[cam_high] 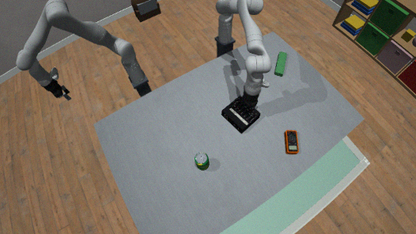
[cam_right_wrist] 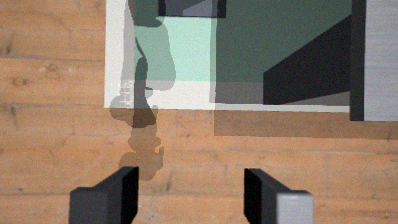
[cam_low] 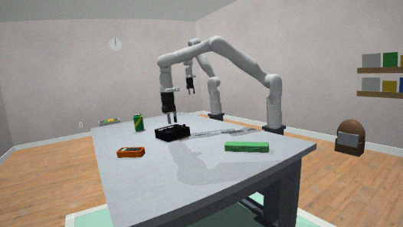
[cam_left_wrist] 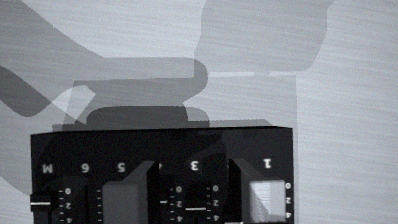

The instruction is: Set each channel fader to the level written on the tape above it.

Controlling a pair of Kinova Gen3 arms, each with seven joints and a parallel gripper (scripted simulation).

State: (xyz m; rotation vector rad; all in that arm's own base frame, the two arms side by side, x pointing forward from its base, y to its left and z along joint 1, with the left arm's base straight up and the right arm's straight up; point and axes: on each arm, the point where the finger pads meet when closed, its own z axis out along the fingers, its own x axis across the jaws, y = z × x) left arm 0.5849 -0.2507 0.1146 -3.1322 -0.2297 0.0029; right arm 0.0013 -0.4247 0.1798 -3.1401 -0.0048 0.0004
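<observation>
The fader 3 lies 20 mm to the right of my left hand and 50 mm below it. Also, from my left hand: fader 1: 50 mm ahead, 20 mm to the right, 50 mm below; then fader 2: 30 mm ahead, 20 mm to the right, 50 mm below; then fader 4: 20 mm behind, 20 mm to the right, 50 mm below.
</observation>
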